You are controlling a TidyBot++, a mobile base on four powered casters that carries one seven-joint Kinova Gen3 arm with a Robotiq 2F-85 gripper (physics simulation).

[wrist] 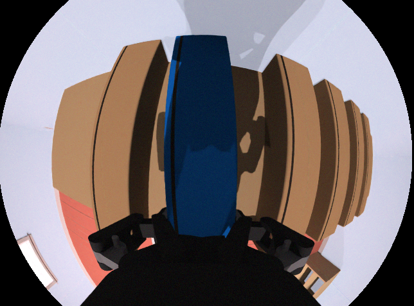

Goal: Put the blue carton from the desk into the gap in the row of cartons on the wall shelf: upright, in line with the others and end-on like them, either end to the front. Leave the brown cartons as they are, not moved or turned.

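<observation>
My gripper [201, 212] is shut on the blue carton [204, 110], which hangs between the fingers in the middle of the wrist view, its dark edge line along its left side. It is over the gap in the row on the wall shelf [72, 135]. One brown carton [117, 135] stands to its left and the nearest brown carton on the right [305, 140] stands to its right, with further brown cartons beyond. Strips of shelf show on both sides of the blue carton, so it appears apart from both neighbours. Its underside and its height over the shelf are hidden.
Pale wall lies along the top of the view, with a shadow on it. Reddish floor [77, 220] shows below the shelf at left. A wooden piece of furniture [324, 266] stands at lower right, and a white framed panel [37, 260] shows at lower left.
</observation>
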